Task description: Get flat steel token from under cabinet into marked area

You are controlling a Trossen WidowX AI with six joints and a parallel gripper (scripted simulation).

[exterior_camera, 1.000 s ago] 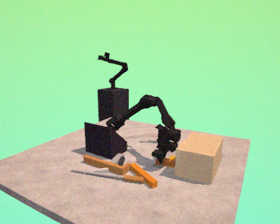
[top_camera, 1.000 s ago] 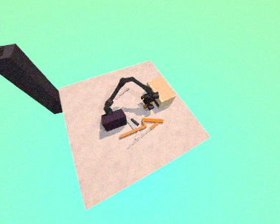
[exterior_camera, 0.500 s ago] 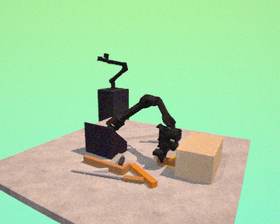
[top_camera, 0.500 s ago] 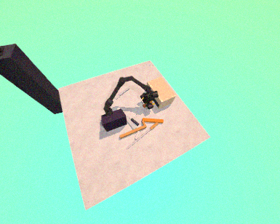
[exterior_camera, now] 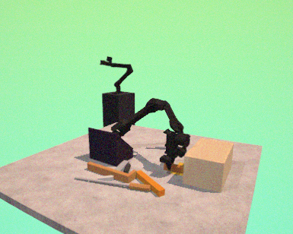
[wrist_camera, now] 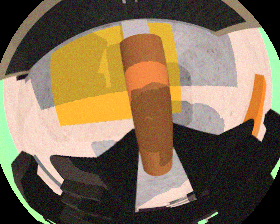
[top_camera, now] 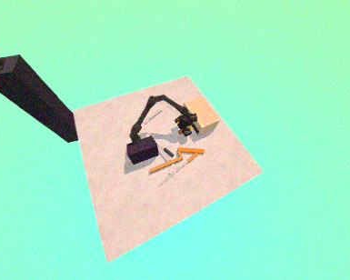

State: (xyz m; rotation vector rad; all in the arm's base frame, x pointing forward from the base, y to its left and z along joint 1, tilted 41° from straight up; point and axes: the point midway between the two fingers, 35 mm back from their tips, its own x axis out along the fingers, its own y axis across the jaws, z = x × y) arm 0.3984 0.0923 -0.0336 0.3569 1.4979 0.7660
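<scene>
My gripper tip is now 200 mm past the dark-handled tool and 130 mm to the left of it. Round my gripper tip: orange bar 10 mm ahead, 200 mm to the right, 10 mm above.
</scene>
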